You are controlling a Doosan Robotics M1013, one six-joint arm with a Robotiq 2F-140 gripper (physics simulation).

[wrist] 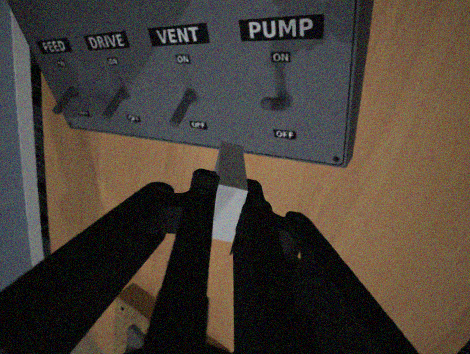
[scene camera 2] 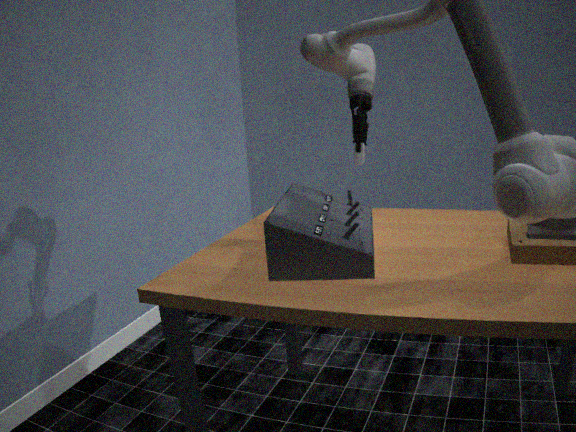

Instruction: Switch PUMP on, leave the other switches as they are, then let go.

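The dark sloped switch box stands on the table. Its PUMP lever tilts toward the ON side, at a different angle from the others. The VENT lever, DRIVE lever and FEED lever all lean down toward OFF. My gripper is shut and empty. It hangs above the box, apart from all the levers. In the wrist view its tips show below the panel between VENT and PUMP.
The wooden table carries the box and, at the right, the robot's base block. A blue-grey wall rises behind and to the left of the table. Dark floor tiles show below it.
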